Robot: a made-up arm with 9 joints.
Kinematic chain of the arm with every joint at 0, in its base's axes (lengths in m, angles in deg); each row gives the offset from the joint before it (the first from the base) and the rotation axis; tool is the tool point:
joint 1: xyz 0 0 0.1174 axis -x
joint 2: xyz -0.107 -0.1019 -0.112 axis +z
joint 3: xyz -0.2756 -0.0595 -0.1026 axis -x
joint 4: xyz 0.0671 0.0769 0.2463 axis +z
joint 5: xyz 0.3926 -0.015 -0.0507 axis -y
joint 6: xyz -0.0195 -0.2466 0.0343 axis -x
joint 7: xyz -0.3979 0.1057 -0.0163 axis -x
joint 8: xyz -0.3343 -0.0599 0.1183 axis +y
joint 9: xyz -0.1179 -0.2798 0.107 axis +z
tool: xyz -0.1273 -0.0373 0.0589
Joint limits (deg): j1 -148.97..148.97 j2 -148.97..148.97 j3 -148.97..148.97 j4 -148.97..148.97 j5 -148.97..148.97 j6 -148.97..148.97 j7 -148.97..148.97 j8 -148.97..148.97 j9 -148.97..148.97
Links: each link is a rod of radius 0.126 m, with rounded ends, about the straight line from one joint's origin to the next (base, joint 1, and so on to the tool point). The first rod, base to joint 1, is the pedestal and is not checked.
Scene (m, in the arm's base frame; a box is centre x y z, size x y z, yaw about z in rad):
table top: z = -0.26
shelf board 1: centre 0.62 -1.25 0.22 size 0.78 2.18 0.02 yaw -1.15
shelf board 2: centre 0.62 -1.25 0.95 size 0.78 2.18 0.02 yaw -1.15
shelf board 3: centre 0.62 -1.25 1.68 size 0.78 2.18 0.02 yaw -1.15
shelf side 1: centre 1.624 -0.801 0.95 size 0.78 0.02 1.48 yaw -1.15
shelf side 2: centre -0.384 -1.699 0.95 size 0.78 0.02 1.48 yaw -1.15
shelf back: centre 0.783 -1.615 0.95 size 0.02 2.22 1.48 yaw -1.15
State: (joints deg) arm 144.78 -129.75 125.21 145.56 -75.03 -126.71 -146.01 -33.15 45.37
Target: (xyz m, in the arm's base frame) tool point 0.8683 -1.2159 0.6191
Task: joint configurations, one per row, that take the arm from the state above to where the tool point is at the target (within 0.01 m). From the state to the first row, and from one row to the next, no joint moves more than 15 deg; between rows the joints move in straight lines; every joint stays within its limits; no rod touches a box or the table.
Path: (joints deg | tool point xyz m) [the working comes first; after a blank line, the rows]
Joints at the target: 125.85 -112.18 126.51 148.97 -73.57 -116.63 -135.98 -27.22 49.35
Straight joint move there: touches shelf board 2.

1: 143.51 -129.44 129.03 144.76 -62.15 -123.74 -141.86 -32.13 45.63 | 0.7674 -0.6855 1.3319
2: 142.25 -129.13 132.85 143.96 -49.26 -120.76 -137.72 -31.10 45.89 | 0.6748 -0.5020 1.3156
3: 133.03 -121.75 136.81 145.63 -43.79 -111.36 -127.55 -25.04 49.36 | 0.6900 -0.5790 1.0464
4: 123.82 -114.37 140.77 147.30 -38.32 -101.96 -117.39 -18.97 52.83 | 0.6418 -0.5592 0.8028
5: 114.61 -106.99 144.73 148.97 -32.85 -92.56 -107.22 -12.91 56.30 | 0.5365 -0.4747 0.6192
6: 118.36 -108.72 138.65 148.97 -46.42 -100.58 -116.81 -17.68 53.98 | 0.7057 -0.7323 0.6353
7: 122.10 -110.45 132.58 148.97 -60.00 -108.61 -126.39 -22.45 51.67 | 0.8193 -0.9856 0.6261
8: 125.85 -112.18 126.51 148.97 -73.57 -116.63 -135.98 -27.22 49.35 | 0.8682 -1.2160 0.6190

